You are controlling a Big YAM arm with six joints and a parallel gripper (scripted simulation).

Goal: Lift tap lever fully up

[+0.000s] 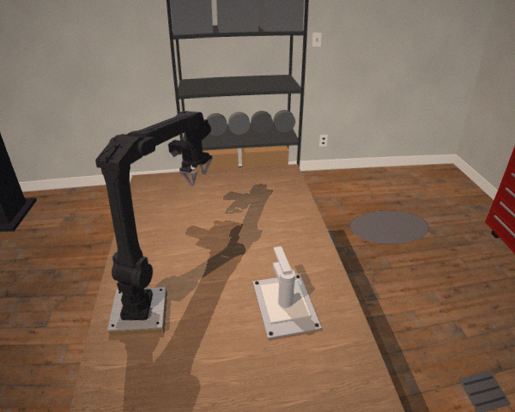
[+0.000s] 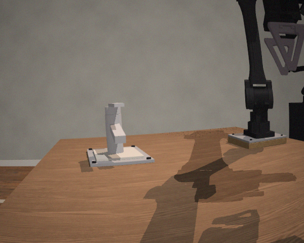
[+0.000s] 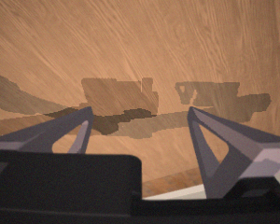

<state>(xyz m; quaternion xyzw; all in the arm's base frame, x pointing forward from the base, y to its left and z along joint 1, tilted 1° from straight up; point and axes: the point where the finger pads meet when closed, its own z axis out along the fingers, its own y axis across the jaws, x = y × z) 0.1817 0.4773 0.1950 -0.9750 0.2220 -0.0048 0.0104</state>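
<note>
Right now the lever is 42 cm to the right of my hand, 29 cm ahead of it and 6 cm below it. From my hand the other things lie so: white tap 44 cm to the right, 29 cm ahead, 11 cm below.
</note>
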